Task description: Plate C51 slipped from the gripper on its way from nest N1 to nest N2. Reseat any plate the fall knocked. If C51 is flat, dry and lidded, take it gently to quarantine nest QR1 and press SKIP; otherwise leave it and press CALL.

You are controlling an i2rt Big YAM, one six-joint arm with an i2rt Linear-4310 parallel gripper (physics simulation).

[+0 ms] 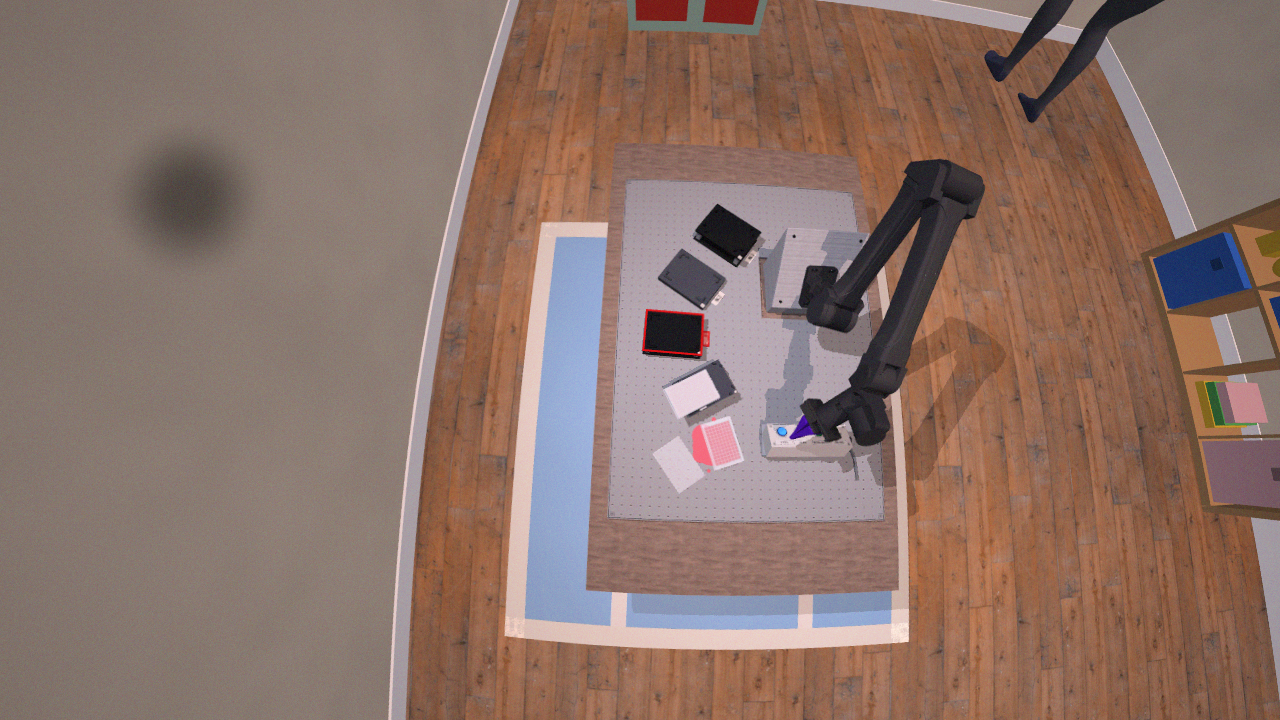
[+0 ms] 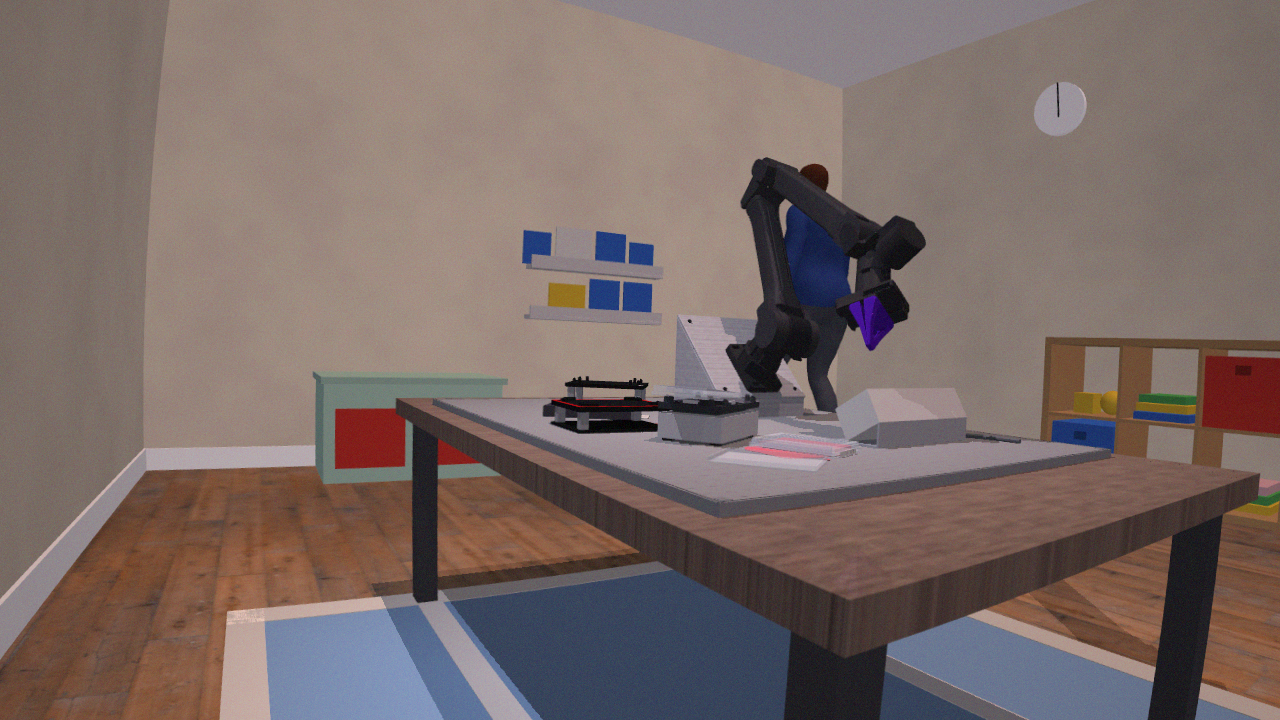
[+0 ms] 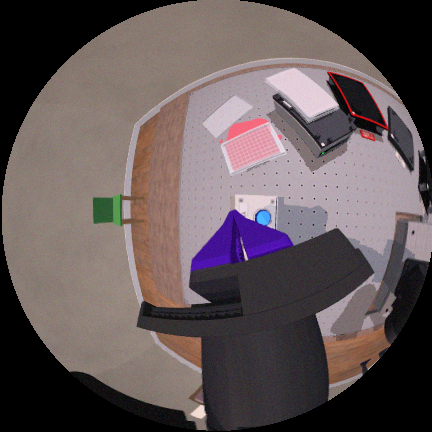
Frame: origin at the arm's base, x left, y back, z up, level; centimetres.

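Where they show: gripper, fingertip midpoint: [image 1: 791, 438] [image 2: 869, 348] [image 3: 233, 214]; arm's base at its link origin: [image 1: 817, 286] [image 2: 751, 370].
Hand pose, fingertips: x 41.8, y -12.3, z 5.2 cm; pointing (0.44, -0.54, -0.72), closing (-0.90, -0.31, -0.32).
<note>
Each offset is from my fingertips to the top centre of the thing. "pt": to the spot under its first point.
My gripper [image 1: 793, 437] [image 2: 872, 347] [image 3: 233, 214] has purple fingers, shut and empty, raised above the button box {dx +0.5, dy +8.2, dz -5.9 cm} [image 1: 810, 452] [image 2: 904, 419] near its blue button {dx -1.6, dy +0.7, dz -7.1 cm} [image 1: 781, 431] [image 3: 263, 217]. The box's lettering is unreadable here. An open plate with a pink grid {dx +1.3, dy -13.9, dz -12.9 cm} [image 1: 721, 443] [image 3: 255, 149] lies on the mat beside a pink spill [image 1: 699, 445] [image 3: 246, 128]. Its clear lid {dx +7.2, dy -25.7, dz -13.5 cm} [image 1: 678, 464] [image 3: 228, 116] lies apart. A white lidded plate {dx -11.3, dy -23.0, dz -6.2 cm} [image 1: 691, 394] [image 3: 302, 94] sits off-centre on a grey nest [image 1: 726, 379] [image 2: 707, 425] [image 3: 335, 135], overhanging one side. A red-rimmed nest {dx -28.7, dy -27.7, dz -9.7 cm} [image 1: 674, 352] [image 3: 357, 97] stands farther along.
A dark grey nest {dx -46.3, dy -22.2, dz -11.7 cm} [image 1: 691, 278] and a black nest {dx -60.6, dy -11.3, dz -8.1 cm} [image 1: 727, 234] stand beyond the red-rimmed one. A sloped white panel [image 1: 792, 268] [image 2: 702, 358] stands near the arm's base. A cable {pt dx +7.5, dy +24.0, dz -13.8 cm} [image 1: 854, 465] leaves the button box. A person [image 1: 1065, 62] [image 2: 819, 268] stands behind the table.
</note>
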